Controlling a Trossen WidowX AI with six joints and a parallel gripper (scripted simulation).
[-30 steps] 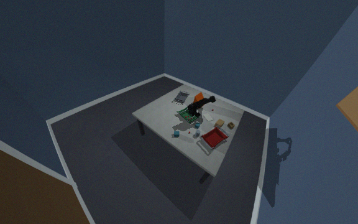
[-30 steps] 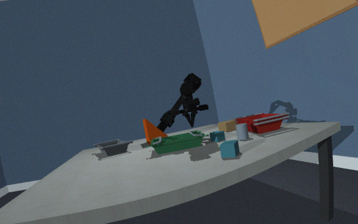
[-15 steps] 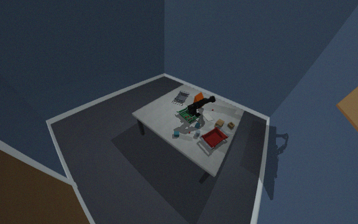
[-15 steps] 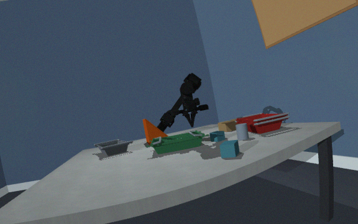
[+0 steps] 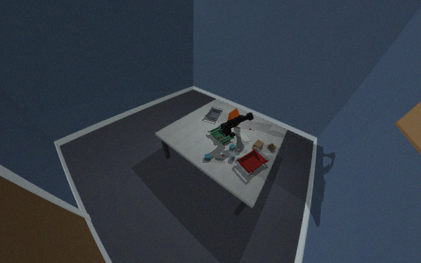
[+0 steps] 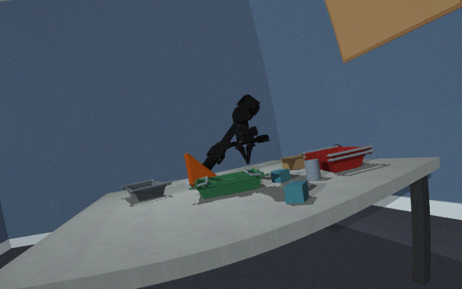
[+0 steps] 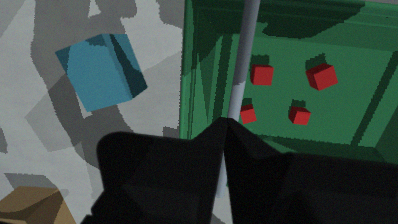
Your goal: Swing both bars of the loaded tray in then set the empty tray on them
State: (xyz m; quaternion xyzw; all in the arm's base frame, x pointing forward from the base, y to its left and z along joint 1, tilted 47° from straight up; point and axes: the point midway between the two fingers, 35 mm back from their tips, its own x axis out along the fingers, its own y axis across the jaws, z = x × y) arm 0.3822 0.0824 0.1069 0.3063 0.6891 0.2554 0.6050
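The grey tray is 470 mm to the right of my gripper tip, 290 mm behind it and 50 mm below it. From my gripper tip the other things lie so: white sheet 250 mm behind, 110 mm to the left, 90 mm below; then brown box 310 mm to the left, 230 mm behind, 60 mm below; then grey cylinder 200 mm to the left, 130 mm ahead, 60 mm below.
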